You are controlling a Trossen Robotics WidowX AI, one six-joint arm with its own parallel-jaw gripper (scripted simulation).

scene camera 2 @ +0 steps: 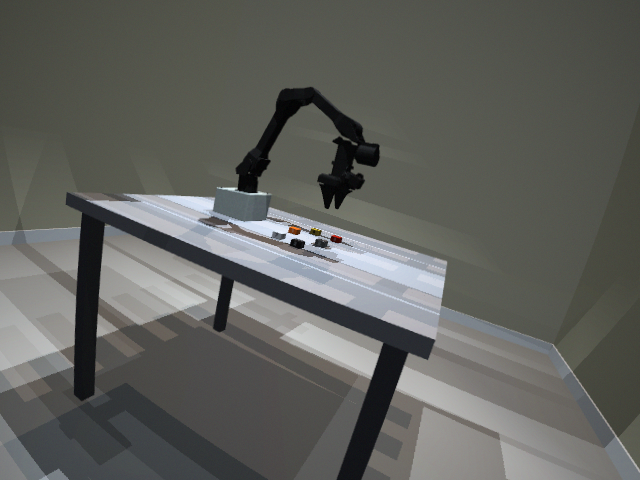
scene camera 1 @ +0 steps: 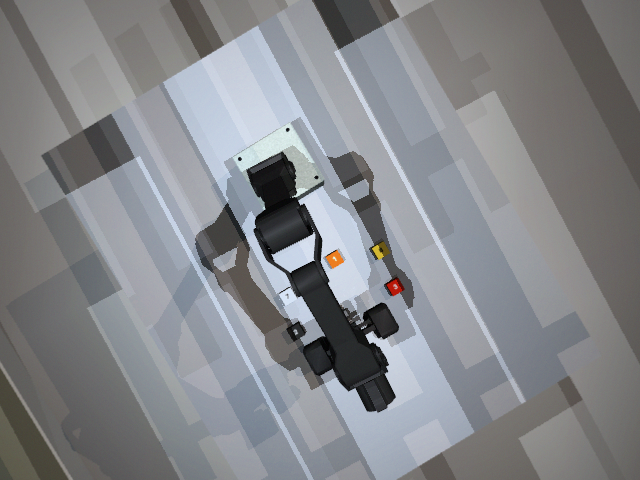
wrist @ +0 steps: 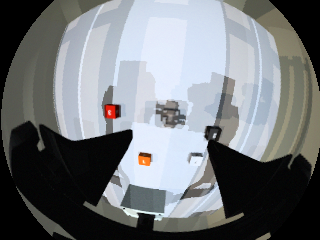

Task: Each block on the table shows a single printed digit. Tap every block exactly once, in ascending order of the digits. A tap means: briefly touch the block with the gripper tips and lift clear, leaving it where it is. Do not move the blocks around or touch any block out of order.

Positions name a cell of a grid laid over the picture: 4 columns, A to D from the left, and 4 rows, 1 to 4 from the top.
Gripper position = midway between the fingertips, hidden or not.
Note:
The gripper (scene camera 1: C3) is open and holds nothing.
The gripper also shows in scene camera 2 (scene camera 2: C2) and in the wrist view (wrist: C3).

